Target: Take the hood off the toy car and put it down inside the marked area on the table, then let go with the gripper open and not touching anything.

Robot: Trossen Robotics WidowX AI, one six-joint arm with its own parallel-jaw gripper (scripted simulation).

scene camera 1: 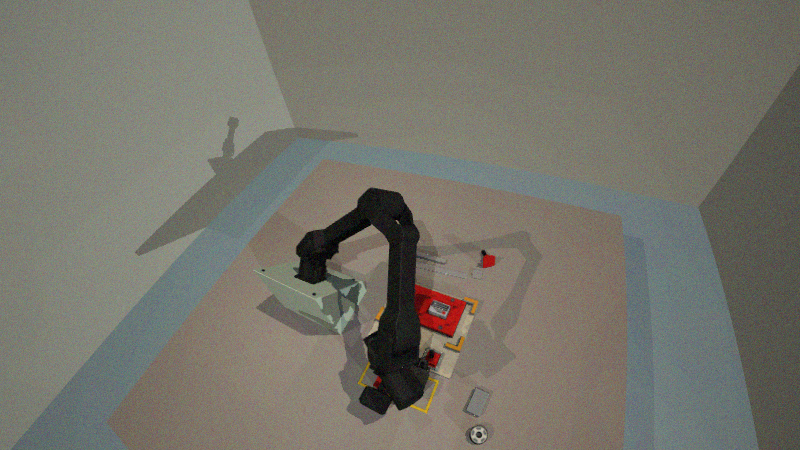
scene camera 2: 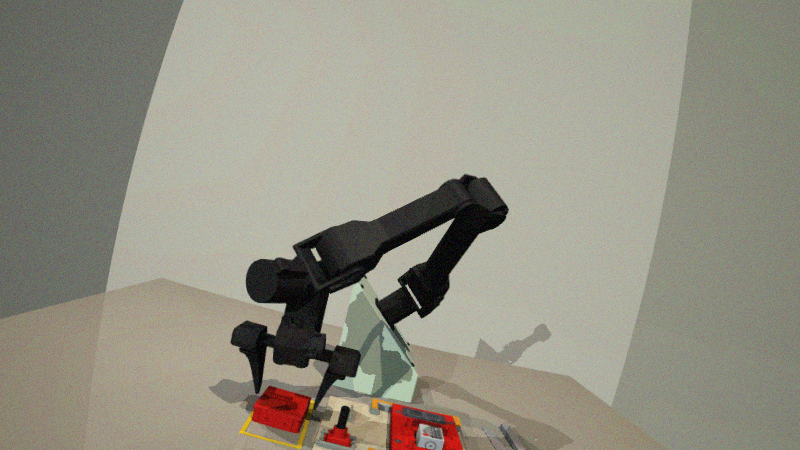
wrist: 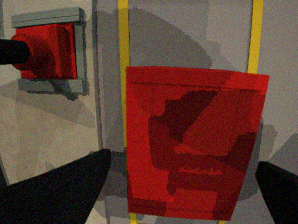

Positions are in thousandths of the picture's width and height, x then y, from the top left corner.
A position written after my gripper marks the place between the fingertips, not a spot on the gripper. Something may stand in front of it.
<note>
My gripper (scene camera 2: 357, 892) is open, holding nothing. I also see a red hood (wrist: 639, 592).
My gripper shows as well in scene camera 1 (scene camera 1: 494, 843) and in the wrist view (wrist: 619, 730).
</note>
